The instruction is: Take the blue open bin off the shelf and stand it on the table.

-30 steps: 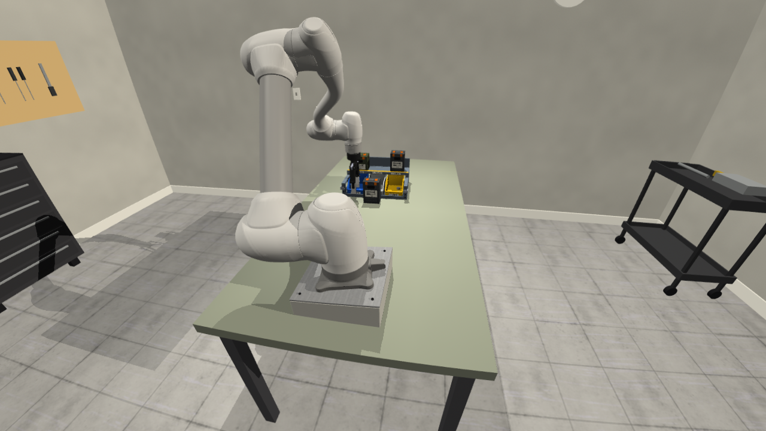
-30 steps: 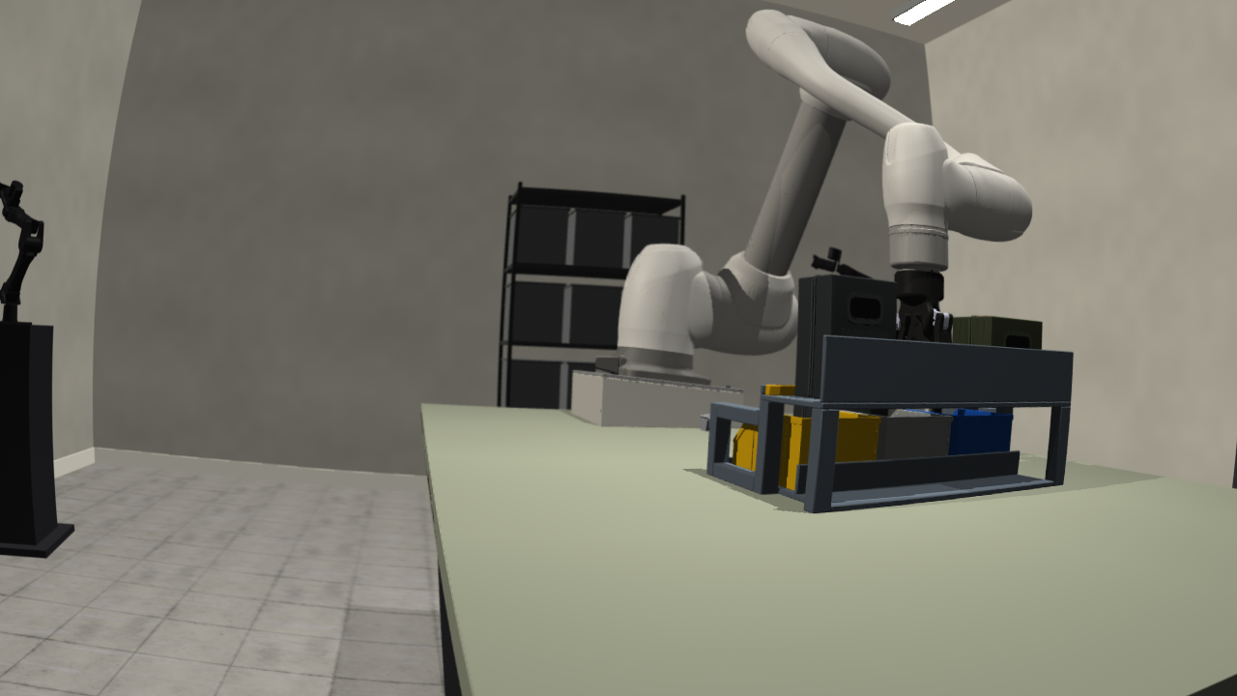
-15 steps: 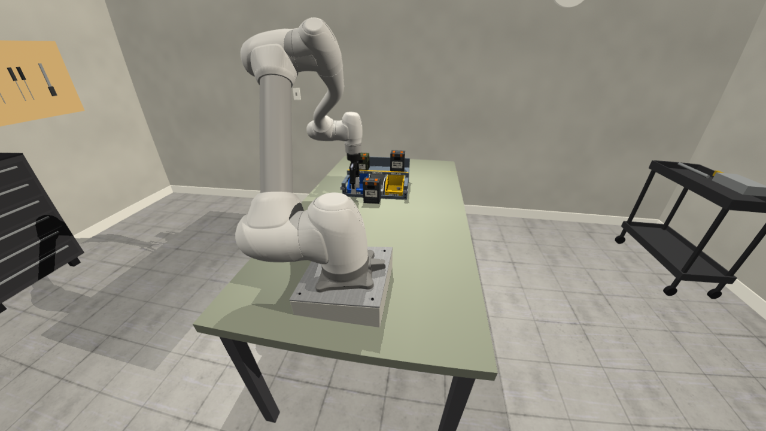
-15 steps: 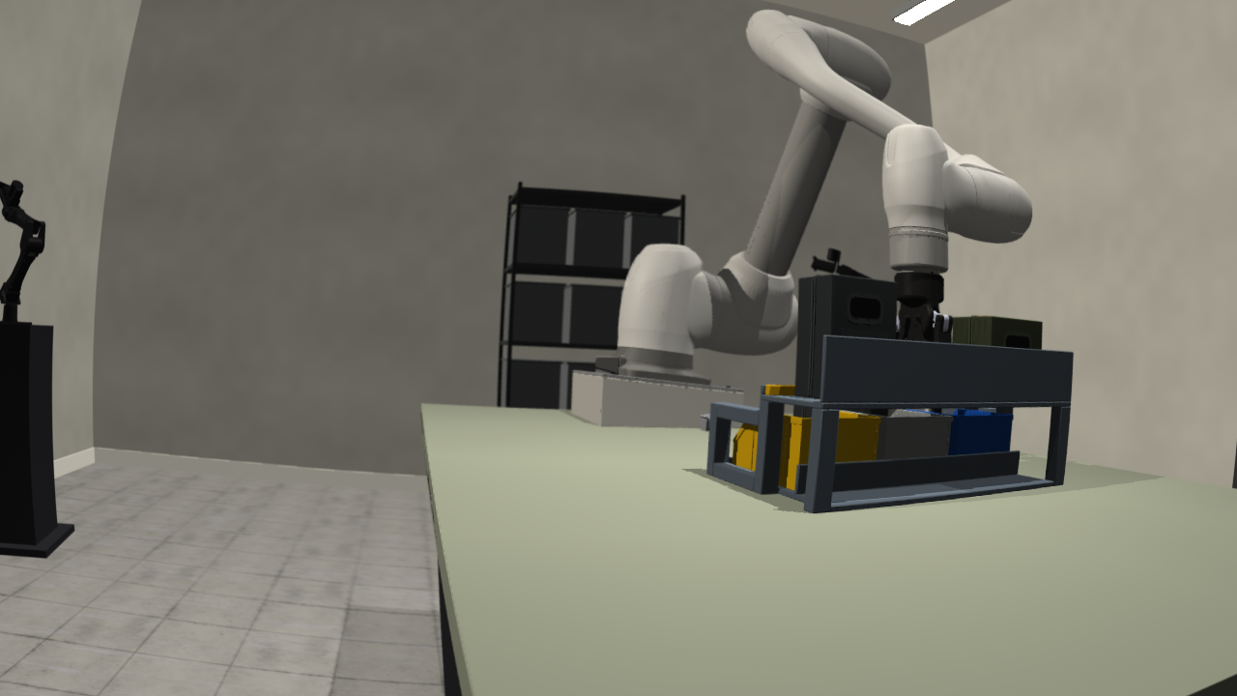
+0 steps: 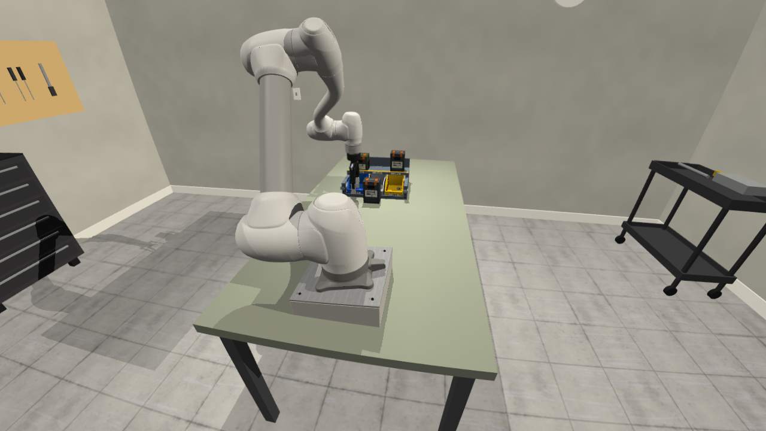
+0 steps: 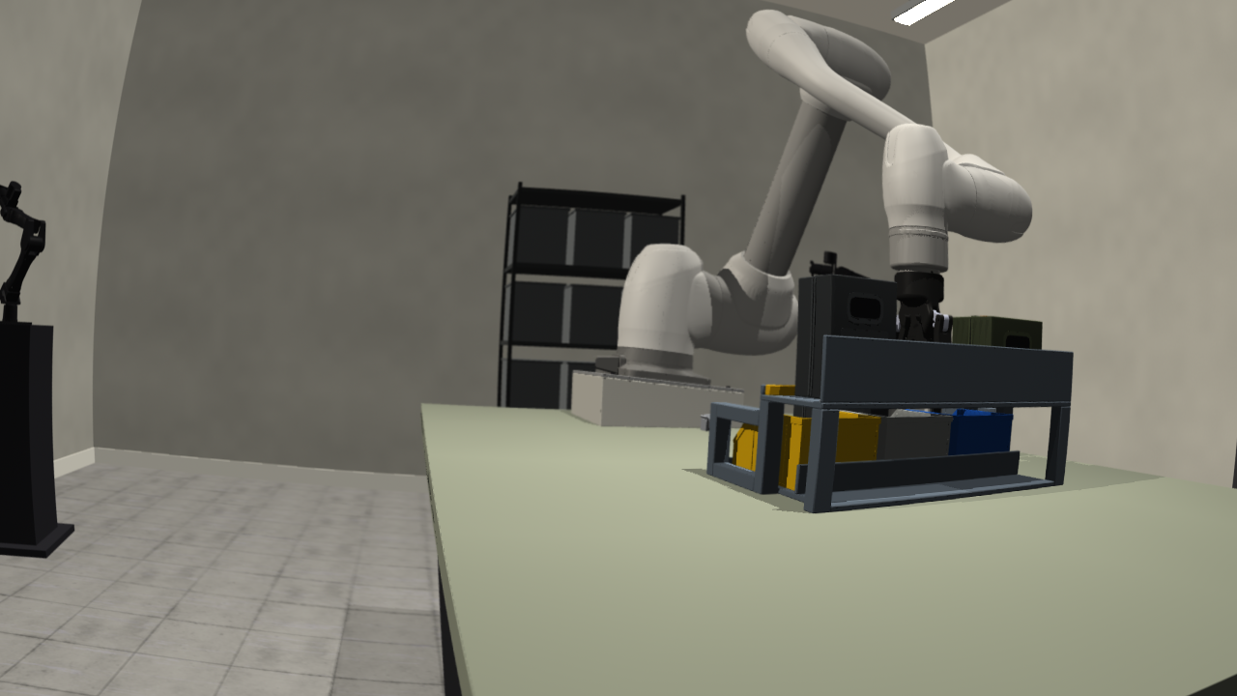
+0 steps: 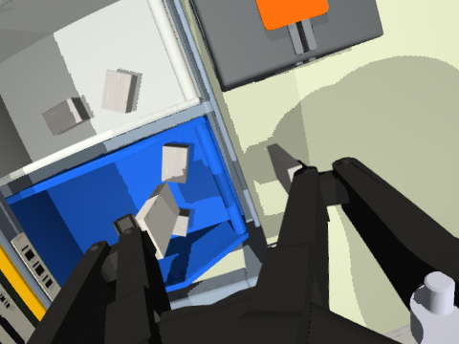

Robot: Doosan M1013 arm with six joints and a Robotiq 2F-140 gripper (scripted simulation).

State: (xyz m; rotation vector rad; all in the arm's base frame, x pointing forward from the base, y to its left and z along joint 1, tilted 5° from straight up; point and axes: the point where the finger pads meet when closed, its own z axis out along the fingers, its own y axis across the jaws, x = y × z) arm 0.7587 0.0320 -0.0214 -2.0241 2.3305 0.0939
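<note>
My gripper is now 8 cm short of the blue open bin, 1 cm to the left of it and 2 cm above it. From my hand the other things lie so: yellow bin (5 cm ahead, 23 cm to the right, 2 cm below); then grey bin (6 cm ahead, 12 cm to the right, 2 cm below).
</note>
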